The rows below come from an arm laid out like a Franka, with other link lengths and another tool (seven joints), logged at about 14 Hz.
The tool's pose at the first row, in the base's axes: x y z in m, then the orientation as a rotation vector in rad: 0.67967, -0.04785, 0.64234, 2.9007, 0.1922, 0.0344
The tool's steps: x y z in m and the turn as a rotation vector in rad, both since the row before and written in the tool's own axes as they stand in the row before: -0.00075, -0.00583, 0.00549, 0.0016, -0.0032, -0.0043; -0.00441, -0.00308, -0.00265, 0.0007, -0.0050, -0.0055; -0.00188, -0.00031, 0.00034, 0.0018, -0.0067, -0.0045; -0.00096, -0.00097, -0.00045, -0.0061, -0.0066, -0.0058; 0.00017, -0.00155, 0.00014, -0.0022, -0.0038, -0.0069; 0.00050, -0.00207, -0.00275, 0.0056, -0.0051, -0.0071; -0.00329, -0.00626, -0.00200, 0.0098, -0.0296, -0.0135; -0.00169, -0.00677, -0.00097, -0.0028, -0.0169, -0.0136; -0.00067, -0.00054, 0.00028, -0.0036, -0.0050, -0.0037; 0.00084, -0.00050, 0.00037, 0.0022, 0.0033, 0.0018; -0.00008, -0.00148, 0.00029, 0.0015, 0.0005, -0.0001; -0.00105, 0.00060, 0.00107, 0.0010, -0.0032, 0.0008; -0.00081, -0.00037, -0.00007, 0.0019, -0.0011, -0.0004
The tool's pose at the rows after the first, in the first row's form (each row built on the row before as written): 0.67840, -0.04359, 0.63564, 2.9017, 0.1980, 0.0289; 0.67353, -0.04062, 0.63749, 2.9016, 0.2052, 0.0206; 0.67164, -0.04066, 0.63709, 2.9026, 0.2107, 0.0099; 0.67054, -0.03976, 0.63732, 2.8955, 0.2176, 0.0000; 0.67048, -0.03828, 0.63682, 2.8923, 0.2268, -0.0065; 0.67062, -0.03556, 0.63899, 2.8967, 0.2365, -0.0158; 0.66635, -0.02961, 0.63958, 2.9023, 0.2514, -0.0623; 0.66353, -0.02317, 0.63913, 2.8962, 0.2681, -0.0886; 0.66276, -0.02284, 0.63879, 2.8916, 0.2725, -0.0959; 0.66347, -0.02230, 0.63825, 2.8944, 0.2705, -0.0912; 0.66310, -0.02097, 0.63764, 2.8959, 0.2708, -0.0907; 0.66214, -0.02198, 0.63682, 2.8966, 0.2691, -0.0954; 0.66128, -0.02175, 0.63688, 2.8983, 0.2695, -0.0974
